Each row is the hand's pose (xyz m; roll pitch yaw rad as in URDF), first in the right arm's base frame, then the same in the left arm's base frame.
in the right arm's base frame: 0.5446 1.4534 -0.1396 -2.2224 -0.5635 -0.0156
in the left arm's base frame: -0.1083 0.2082 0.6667 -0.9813 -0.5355 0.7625
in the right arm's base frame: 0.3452 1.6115 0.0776 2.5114 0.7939 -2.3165
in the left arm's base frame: -0.0753 -0.0723 0.8460 0.3753 1.1667 -2.8119
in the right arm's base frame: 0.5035 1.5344 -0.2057 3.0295 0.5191 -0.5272
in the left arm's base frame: -0.2163 0.1845 0.6865 -2.0901 0.3940 1.5310
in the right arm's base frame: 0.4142 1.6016 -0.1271 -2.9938 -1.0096 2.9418
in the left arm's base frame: -0.2141 0.0660 0.7544 2.1377 -0.3699 -1.0277
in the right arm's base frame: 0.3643 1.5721 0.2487 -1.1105 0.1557 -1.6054
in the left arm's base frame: 0.0859 -0.1112 0.9067 -0.4913 1.0925 0.3003
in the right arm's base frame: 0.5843 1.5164 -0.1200 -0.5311 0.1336 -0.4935
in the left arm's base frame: -0.1200 0.2308 0.7393 0.5207 0.1909 1.1863
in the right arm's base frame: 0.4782 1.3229 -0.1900 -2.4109 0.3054 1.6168
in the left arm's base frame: -0.0879 0.1796 0.5159 -2.8414 -0.6500 -3.0893
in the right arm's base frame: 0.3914 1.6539 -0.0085 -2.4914 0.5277 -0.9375
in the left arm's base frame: -0.1566 -0.0035 0.8502 -1.1906 0.7319 1.4017
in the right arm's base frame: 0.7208 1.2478 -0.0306 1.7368 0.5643 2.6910
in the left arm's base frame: 0.1365 0.3560 0.6077 0.6726 0.1999 -2.5387
